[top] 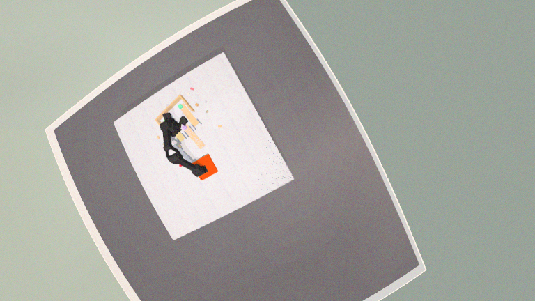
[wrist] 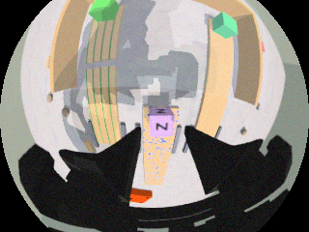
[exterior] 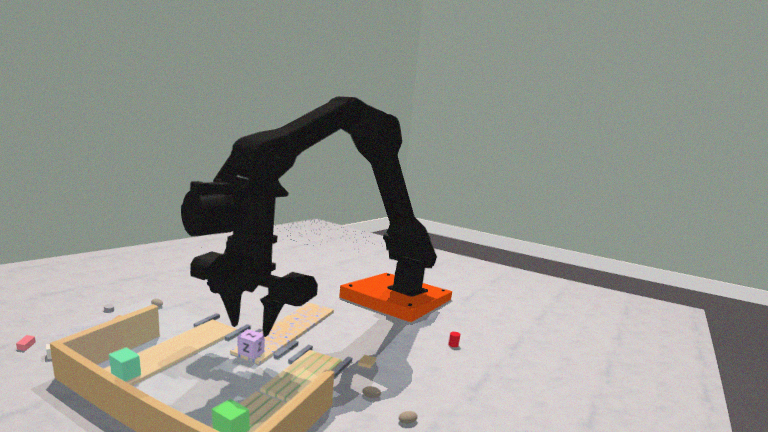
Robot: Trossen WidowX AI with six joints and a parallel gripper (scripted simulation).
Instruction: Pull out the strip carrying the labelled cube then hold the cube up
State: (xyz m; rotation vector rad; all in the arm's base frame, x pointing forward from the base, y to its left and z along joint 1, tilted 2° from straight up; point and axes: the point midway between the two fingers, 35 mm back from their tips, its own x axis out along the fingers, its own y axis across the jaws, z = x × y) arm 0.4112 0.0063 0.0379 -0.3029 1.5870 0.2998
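My gripper tip is 20 mm above the labelled cube. From my gripper tip the other things lie so: red cylinder: 290 mm behind, 180 mm to the left, 30 mm below; then pink block: 290 mm ahead, 190 mm to the right, 40 mm below.
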